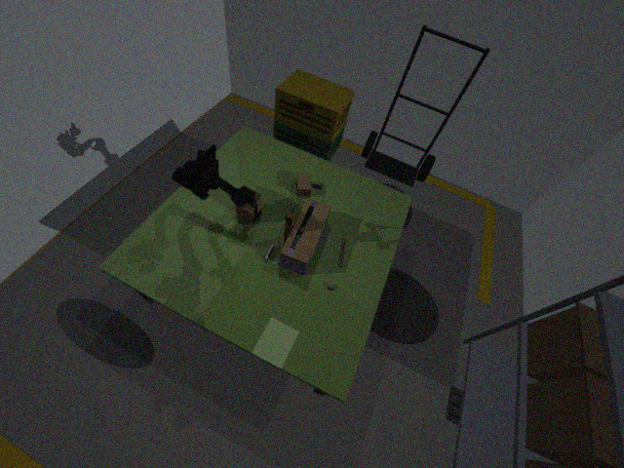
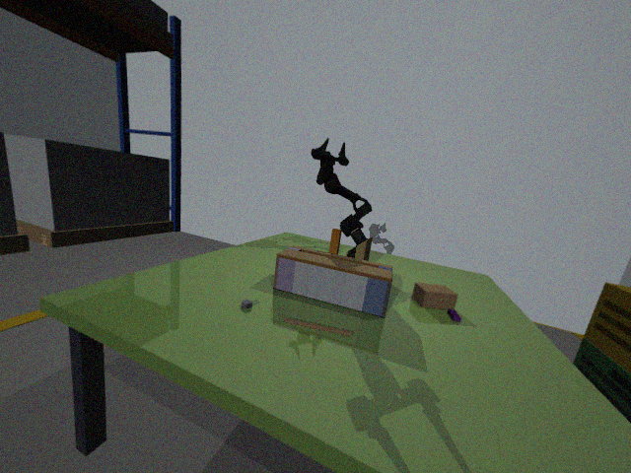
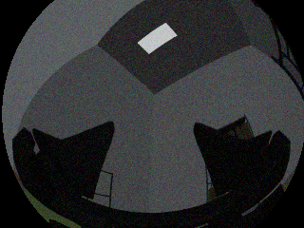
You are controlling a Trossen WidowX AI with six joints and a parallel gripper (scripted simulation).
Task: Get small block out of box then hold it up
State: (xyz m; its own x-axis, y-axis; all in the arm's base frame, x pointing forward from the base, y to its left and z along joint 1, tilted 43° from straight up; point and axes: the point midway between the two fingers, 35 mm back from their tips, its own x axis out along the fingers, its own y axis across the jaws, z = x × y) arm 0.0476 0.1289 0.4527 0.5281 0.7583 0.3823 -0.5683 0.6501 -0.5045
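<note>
My gripper tip is now 50 cm above the brownish block, 35 cm short of it and 13 cm to the right of it. From my gripper tip the other things lie so: grey piece 58 cm below, 58 cm ahead, 9 cm to the right; then orange bar 48 cm below, 28 cm ahead, 10 cm to the left; then brown box 56 cm below, 49 cm to the left, 25 cm ahead.
</note>
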